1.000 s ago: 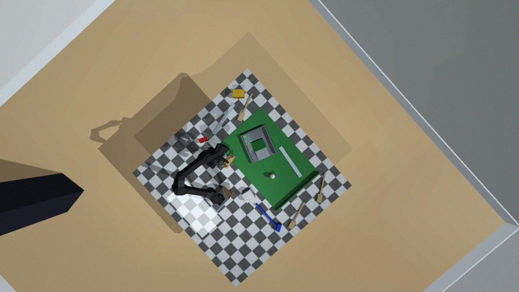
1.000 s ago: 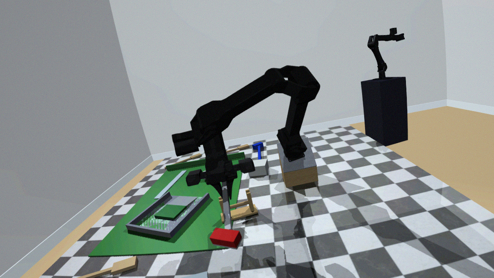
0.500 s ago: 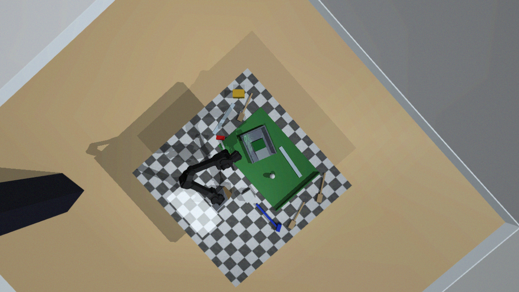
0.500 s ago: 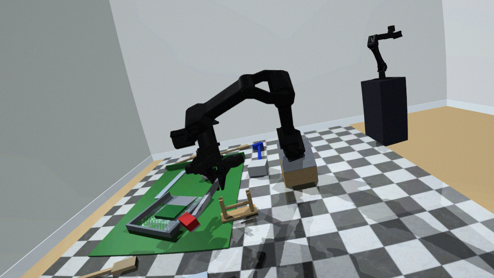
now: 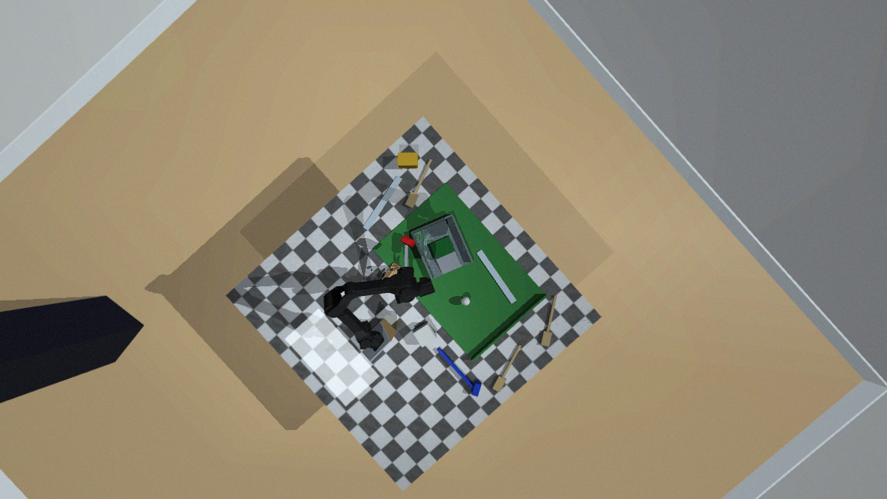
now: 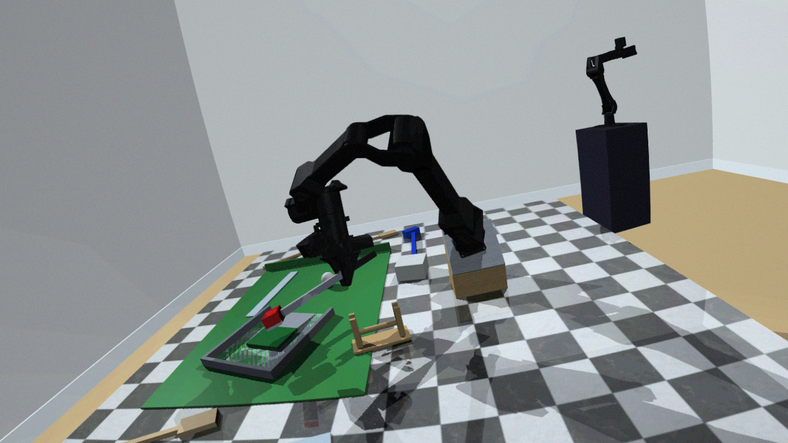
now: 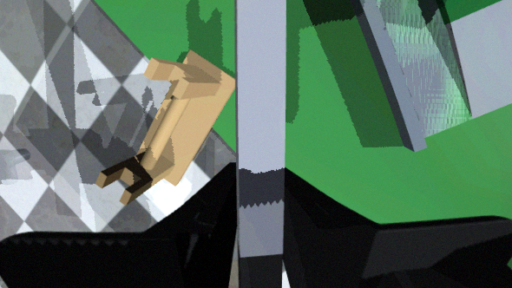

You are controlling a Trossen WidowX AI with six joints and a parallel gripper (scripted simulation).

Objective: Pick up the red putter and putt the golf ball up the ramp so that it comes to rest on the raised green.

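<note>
Right now my gripper tip is 24 cm to the left of the white block, 16 cm past it and 9 cm above it. From my gripper tip the other things lie so: white golf ball: 29 cm to the right, 9 cm below, 8 cm ahead; green mat: 18 cm to the right, 17 cm ahead, 11 cm below; blue putter: 49 cm to the right, 20 cm behind, 10 cm below.
</note>
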